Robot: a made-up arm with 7 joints.
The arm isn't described. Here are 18 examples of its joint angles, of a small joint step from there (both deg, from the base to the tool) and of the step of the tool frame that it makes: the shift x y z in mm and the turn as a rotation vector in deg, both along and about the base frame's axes.
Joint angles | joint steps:
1: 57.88 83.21 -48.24 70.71 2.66 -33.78 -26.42 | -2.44 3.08 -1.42 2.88 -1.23 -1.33 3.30
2: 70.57 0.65 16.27 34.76 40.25 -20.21 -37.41 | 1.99 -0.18 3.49 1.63 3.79 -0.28 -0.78
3: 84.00 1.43 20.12 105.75 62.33 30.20 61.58 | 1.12 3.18 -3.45 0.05 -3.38 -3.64 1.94
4: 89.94 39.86 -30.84 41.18 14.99 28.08 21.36 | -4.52 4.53 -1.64 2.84 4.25 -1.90 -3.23
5: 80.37 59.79 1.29 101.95 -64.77 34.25 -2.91 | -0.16 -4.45 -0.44 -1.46 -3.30 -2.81 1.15
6: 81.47 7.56 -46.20 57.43 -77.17 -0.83 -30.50 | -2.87 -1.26 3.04 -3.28 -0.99 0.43 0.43
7: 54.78 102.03 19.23 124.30 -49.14 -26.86 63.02 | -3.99 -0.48 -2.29 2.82 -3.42 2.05 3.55
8: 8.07 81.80 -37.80 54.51 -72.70 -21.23 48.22 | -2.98 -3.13 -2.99 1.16 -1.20 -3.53 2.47
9: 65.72 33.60 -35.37 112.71 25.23 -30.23 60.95 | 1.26 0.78 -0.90 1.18 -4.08 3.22 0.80
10: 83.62 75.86 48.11 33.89 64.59 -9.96 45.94 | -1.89 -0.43 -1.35 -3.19 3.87 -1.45 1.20
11: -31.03 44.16 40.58 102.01 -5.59 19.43 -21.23 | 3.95 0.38 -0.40 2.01 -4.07 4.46 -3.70
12: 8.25 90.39 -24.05 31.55 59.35 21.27 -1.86 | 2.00 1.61 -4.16 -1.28 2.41 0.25 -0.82
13: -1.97 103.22 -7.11 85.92 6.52 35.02 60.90 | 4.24 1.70 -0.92 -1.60 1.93 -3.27 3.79
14: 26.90 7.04 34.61 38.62 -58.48 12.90 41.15 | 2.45 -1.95 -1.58 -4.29 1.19 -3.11 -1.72
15: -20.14 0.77 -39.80 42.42 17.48 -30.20 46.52 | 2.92 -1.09 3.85 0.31 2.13 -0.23 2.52
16: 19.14 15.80 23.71 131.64 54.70 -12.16 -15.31 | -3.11 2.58 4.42 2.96 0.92 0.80 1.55
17: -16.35 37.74 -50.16 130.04 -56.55 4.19 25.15 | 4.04 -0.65 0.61 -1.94 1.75 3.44 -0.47
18: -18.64 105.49 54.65 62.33 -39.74 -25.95 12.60 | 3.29 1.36 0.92 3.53 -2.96 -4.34 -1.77
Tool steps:
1: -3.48 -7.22 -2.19 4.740 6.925 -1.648
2: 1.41 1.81 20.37 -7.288 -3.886 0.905
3: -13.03 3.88 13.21 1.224 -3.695 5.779
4: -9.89 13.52 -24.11 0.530 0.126 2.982
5: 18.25 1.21 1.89 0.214 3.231 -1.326
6: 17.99 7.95 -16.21 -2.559 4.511 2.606
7: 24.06 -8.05 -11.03 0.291 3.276 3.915
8: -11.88 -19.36 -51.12 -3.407 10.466 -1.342
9: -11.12 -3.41 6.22 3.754 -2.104 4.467
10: 21.49 2.31 -7.37 -0.973 -0.201 -2.277
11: 3.60 -13.61 15.62 5.261 -4.147 4.409
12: -9.71 0.86 7.60 1.273 0.220 2.559
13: -8.04 7.21 22.59 -2.763 -0.698 -0.645
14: 22.31 -23.24 -14.96 -2.800 -2.300 -3.678
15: 29.34 3.29 -0.72 -2.267 -2.638 4.078
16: -22.45 11.16 6.46 3.975 -0.715 3.202
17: 12.08 2.50 -0.67 1.009 -1.443 4.323
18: -17.64 -30.87 12.83 7.217 -0.839 -5.288
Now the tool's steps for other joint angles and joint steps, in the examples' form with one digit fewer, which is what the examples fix.
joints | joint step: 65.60 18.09 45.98 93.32 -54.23 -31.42 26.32 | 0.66 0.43 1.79 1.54 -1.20 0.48 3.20
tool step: -15.2 -0.8 -1.2 -0.81 1.75 2.25
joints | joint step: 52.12 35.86 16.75 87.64 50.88 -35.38 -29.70 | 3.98 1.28 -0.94 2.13 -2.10 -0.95 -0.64
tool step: -15.0 -3.3 30.2 2.92 -5.44 2.35
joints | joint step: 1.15 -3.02 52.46 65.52 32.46 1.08 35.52 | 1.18 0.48 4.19 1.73 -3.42 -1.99 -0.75
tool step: -9.3 18.6 13.1 5.04 0.35 4.43
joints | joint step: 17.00 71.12 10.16 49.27 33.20 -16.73 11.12 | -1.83 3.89 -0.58 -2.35 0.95 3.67 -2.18
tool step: -16.3 5.7 16.8 -0.26 3.44 6.21
